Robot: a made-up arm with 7 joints. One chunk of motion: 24 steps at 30 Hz.
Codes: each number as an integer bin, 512 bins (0 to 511) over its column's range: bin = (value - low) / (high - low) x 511, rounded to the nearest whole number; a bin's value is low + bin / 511 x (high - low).
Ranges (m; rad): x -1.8..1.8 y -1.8..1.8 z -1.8..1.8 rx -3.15..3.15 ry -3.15..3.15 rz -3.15..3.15
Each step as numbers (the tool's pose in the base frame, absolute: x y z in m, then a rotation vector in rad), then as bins.
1 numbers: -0.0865 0.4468 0.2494 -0.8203 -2.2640 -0.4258
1 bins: 243 319 291 189 72 221
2 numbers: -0.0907 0.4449 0.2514 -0.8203 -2.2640 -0.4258
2 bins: 243 319 291 189 72 221
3 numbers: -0.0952 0.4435 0.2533 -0.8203 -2.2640 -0.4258
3 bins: 242 318 291 189 72 221
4 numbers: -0.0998 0.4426 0.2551 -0.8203 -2.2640 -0.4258
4 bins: 241 318 292 189 72 221
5 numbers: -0.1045 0.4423 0.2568 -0.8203 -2.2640 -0.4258
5 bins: 241 318 292 189 72 221
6 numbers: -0.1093 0.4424 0.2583 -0.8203 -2.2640 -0.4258
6 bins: 240 318 292 189 72 221
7 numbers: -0.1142 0.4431 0.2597 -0.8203 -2.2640 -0.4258
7 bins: 239 318 292 189 72 221
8 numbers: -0.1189 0.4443 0.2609 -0.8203 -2.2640 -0.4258
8 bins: 239 319 293 189 72 221
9 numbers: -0.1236 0.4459 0.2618 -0.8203 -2.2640 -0.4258
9 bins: 238 319 293 189 72 221
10 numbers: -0.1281 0.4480 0.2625 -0.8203 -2.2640 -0.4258
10 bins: 237 319 293 189 72 221
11 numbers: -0.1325 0.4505 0.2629 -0.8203 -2.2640 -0.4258
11 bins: 237 319 293 189 72 221
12 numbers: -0.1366 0.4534 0.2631 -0.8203 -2.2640 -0.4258
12 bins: 236 320 293 189 72 221
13 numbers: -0.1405 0.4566 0.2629 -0.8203 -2.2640 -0.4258
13 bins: 236 320 293 189 72 221
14 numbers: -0.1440 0.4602 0.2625 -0.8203 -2.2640 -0.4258
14 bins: 235 321 293 189 72 221
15 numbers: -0.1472 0.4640 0.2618 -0.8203 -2.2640 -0.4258
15 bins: 235 321 293 189 72 221
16 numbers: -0.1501 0.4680 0.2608 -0.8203 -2.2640 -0.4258
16 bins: 234 322 293 189 72 221
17 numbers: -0.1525 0.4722 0.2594 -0.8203 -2.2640 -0.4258
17 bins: 234 323 292 189 72 221
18 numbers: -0.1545 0.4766 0.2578 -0.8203 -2.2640 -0.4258
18 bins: 234 323 292 189 72 221
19 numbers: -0.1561 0.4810 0.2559 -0.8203 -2.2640 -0.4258
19 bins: 233 324 292 189 72 221
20 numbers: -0.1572 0.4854 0.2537 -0.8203 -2.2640 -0.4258
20 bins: 233 324 292 189 72 221
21 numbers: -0.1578 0.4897 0.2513 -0.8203 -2.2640 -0.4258
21 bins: 233 325 291 189 72 221
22 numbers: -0.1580 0.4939 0.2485 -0.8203 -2.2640 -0.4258
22 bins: 233 326 291 189 72 221
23 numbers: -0.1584 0.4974 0.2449 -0.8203 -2.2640 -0.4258
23 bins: 233 326 290 189 72 221
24 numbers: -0.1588 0.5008 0.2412 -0.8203 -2.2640 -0.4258
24 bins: 233 327 290 189 72 221
